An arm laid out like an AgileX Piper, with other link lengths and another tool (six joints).
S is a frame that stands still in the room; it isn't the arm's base.
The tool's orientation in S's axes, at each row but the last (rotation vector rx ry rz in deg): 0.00 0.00 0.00; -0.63 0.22 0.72; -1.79 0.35 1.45; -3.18 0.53 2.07; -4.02 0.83 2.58; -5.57 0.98 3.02; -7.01 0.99 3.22; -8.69 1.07 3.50; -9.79 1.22 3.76; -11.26 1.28 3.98; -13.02 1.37 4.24; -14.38 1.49 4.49
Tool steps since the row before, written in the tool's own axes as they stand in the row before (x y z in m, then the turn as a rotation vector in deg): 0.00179 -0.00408 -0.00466 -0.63 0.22 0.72; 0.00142 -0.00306 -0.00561 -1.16 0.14 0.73; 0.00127 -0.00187 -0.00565 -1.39 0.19 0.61; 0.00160 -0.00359 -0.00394 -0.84 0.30 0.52; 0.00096 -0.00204 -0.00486 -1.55 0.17 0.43; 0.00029 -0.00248 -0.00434 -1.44 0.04 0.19; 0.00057 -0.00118 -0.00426 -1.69 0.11 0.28; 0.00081 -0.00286 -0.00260 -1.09 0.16 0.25; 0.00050 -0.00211 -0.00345 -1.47 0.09 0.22; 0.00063 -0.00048 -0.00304 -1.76 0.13 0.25; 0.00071 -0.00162 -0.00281 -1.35 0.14 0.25; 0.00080 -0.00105 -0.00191 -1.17 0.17 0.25
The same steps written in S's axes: 0.00179 -0.00408 -0.00466 -0.63 0.22 0.72; 0.00144 -0.00310 -0.00558 -1.16 0.13 0.73; 0.00128 -0.00201 -0.00560 -1.39 0.17 0.61; 0.00170 -0.00374 -0.00375 -0.85 0.30 0.51; 0.00099 -0.00233 -0.00472 -1.55 0.13 0.44; 0.00036 -0.00287 -0.00409 -1.44 -0.02 0.21; 0.00058 -0.00166 -0.00410 -1.69 0.05 0.30; 0.00095 -0.00317 -0.00216 -1.09 0.13 0.25; 0.00059 -0.00263 -0.00306 -1.47 0.03 0.24; 0.00062 -0.00102 -0.00291 -1.76 0.06 0.27; 0.00079 -0.00216 -0.00240 -1.35 0.10 0.26; 0.00085 -0.00143 -0.00162 -1.18 0.14 0.24
